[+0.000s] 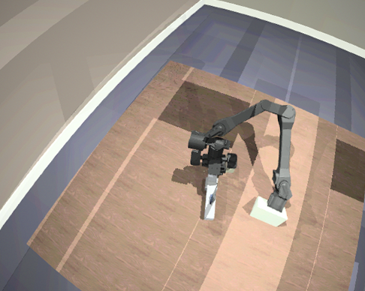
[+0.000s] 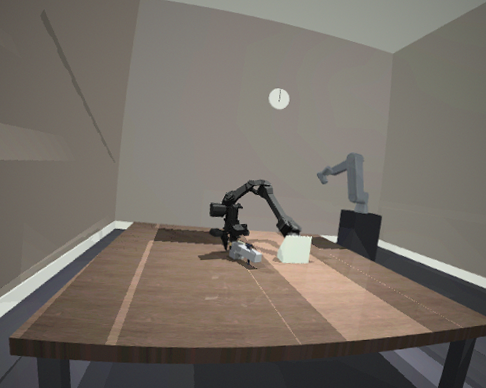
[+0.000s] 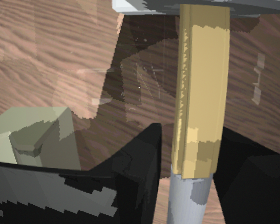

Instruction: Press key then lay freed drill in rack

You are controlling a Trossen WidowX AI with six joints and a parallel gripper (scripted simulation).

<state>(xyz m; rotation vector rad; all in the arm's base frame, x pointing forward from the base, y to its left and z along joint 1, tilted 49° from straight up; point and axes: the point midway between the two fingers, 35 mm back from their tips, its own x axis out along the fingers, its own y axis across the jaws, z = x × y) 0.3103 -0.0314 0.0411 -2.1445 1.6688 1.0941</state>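
Right now my gripper tip is 20 mm past the drill, 30 mm to the right of it and 30 mm below it. Round my gripper tip: rack 60 mm behind, 60 mm to the right, 10 mm above; then key 70 mm behind, 150 mm to the left, 40 mm above.
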